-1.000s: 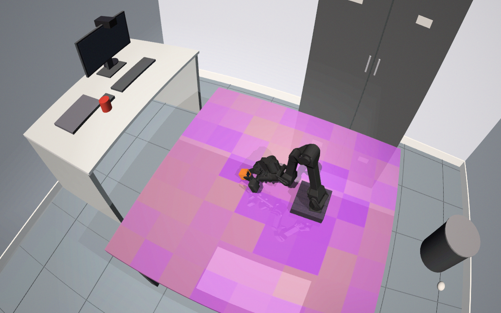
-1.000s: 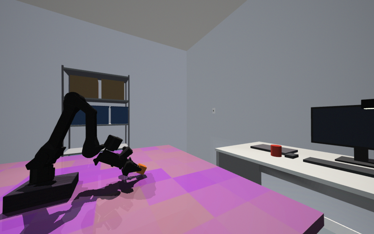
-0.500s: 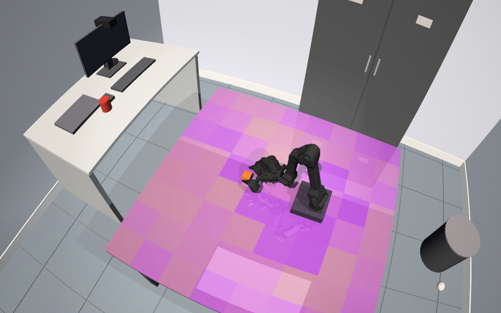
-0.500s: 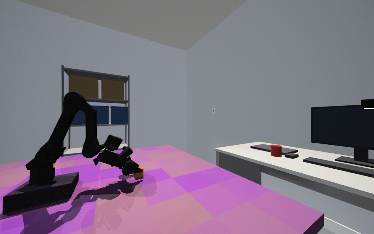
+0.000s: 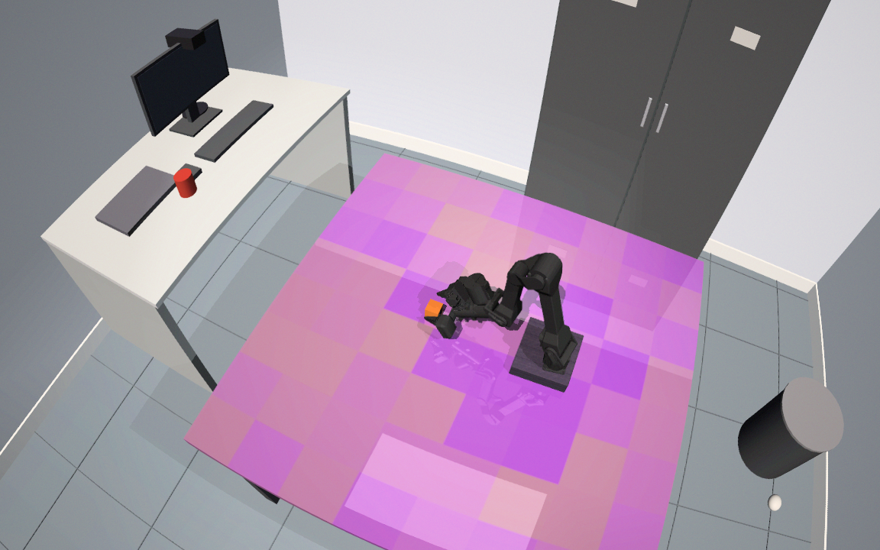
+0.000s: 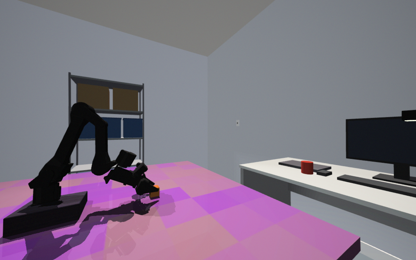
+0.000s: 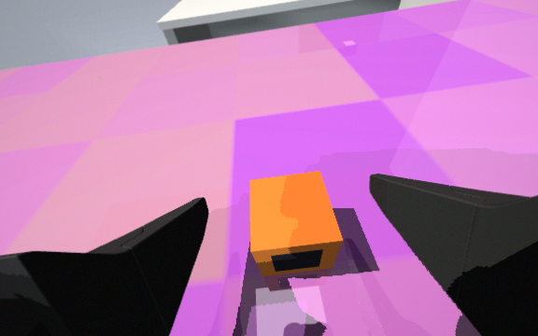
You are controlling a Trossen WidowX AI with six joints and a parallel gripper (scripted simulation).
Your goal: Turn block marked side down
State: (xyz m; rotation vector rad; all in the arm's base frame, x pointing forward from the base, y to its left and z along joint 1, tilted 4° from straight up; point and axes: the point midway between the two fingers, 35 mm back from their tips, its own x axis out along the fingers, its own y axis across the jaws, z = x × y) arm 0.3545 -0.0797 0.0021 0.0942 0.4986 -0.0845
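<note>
Right now my gripper tip is 2 cm past the orange block and 2 cm above it.
</note>
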